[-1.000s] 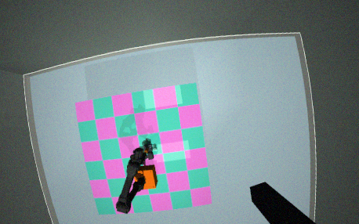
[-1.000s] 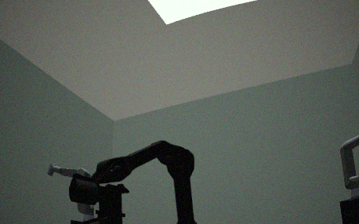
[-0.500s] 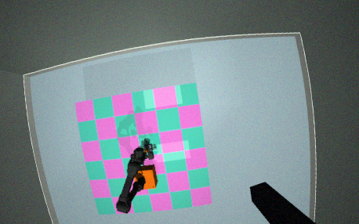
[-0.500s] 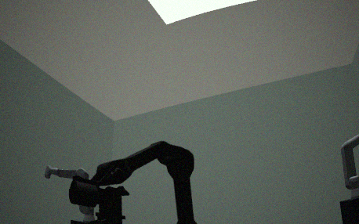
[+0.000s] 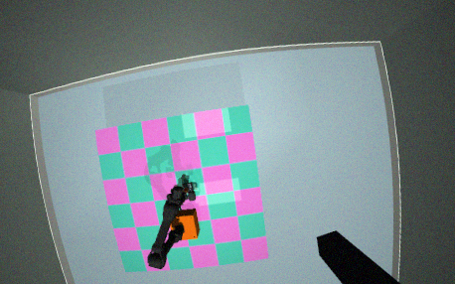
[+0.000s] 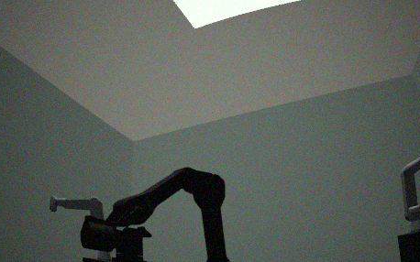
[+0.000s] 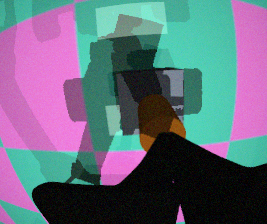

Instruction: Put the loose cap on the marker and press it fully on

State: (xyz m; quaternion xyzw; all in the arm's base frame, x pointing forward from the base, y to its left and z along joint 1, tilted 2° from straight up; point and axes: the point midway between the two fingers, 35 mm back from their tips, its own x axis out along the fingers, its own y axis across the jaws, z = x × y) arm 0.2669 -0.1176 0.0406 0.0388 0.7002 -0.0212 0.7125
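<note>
Right now the orange cap is 30 mm below my gripper tip. The rest, counted from my gripper tip: grey holder block (90 mm below).
</note>
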